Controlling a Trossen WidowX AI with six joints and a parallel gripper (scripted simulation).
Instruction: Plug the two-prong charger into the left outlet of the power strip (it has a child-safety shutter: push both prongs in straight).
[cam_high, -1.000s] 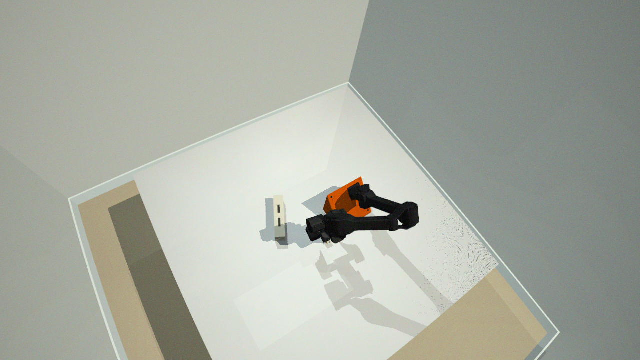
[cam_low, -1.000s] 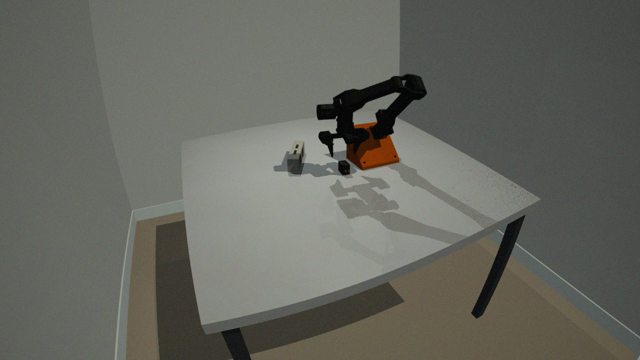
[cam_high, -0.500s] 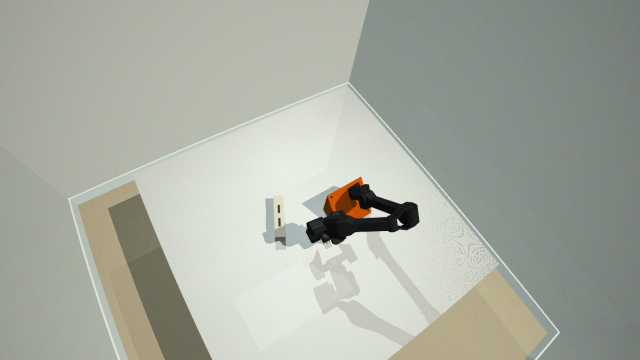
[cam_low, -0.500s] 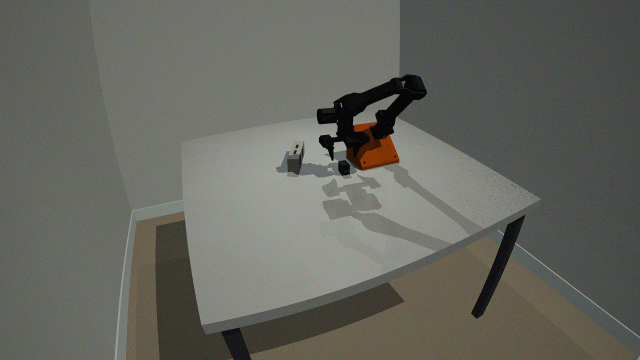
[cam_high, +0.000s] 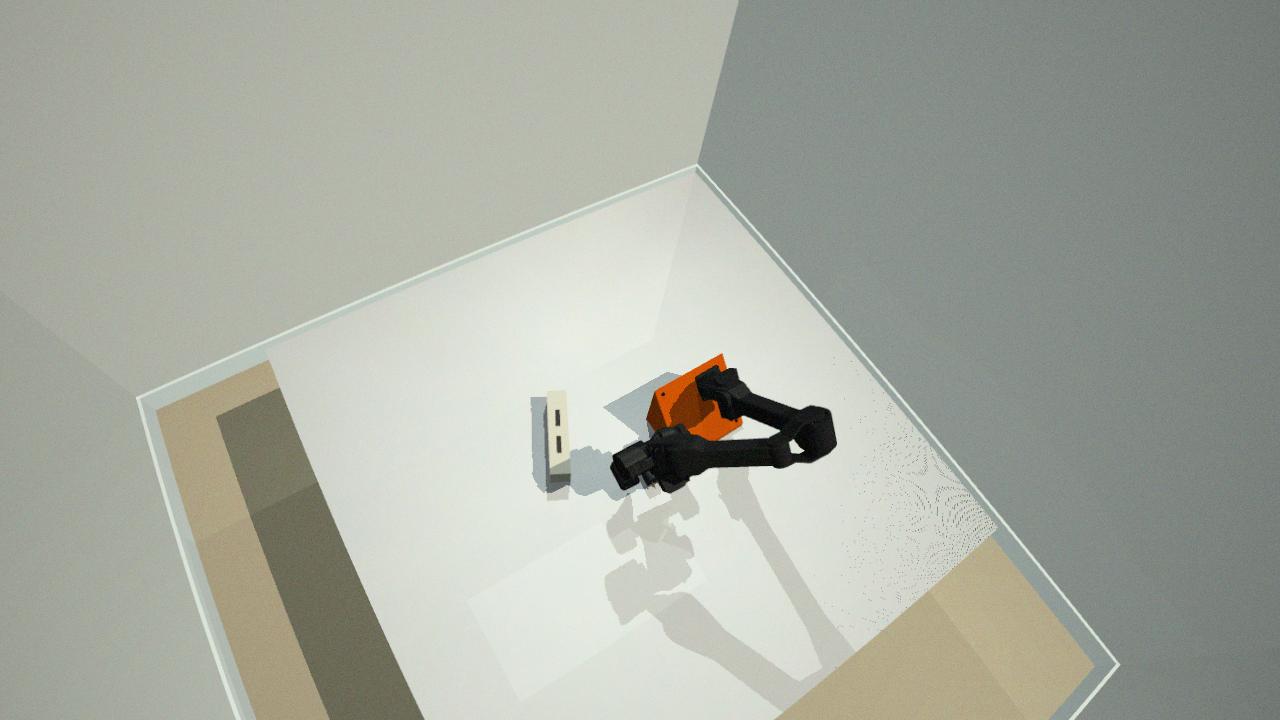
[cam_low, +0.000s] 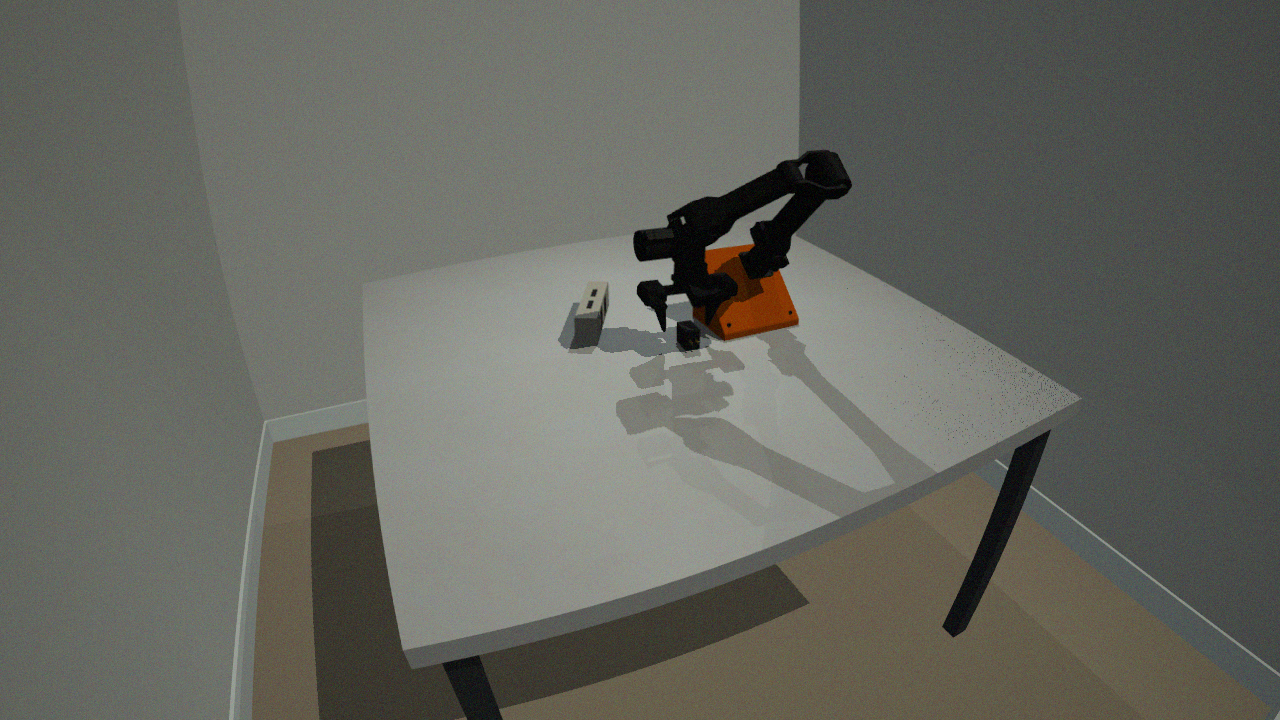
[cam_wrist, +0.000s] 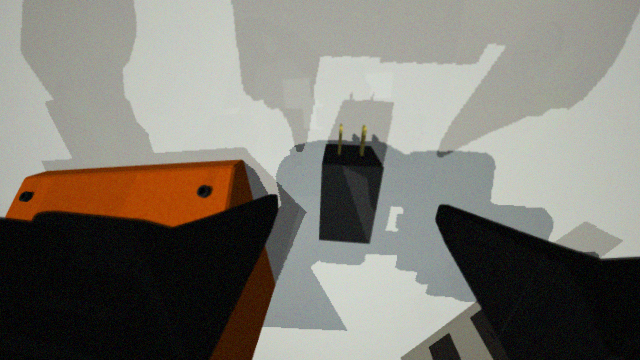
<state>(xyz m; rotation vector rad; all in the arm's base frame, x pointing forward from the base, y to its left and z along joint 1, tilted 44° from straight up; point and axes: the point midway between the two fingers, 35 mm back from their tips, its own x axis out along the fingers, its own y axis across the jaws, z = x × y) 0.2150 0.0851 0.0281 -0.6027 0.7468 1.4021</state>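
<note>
The dark grey charger is 20 mm to the left of my gripper tip and 20 mm below it.
</note>
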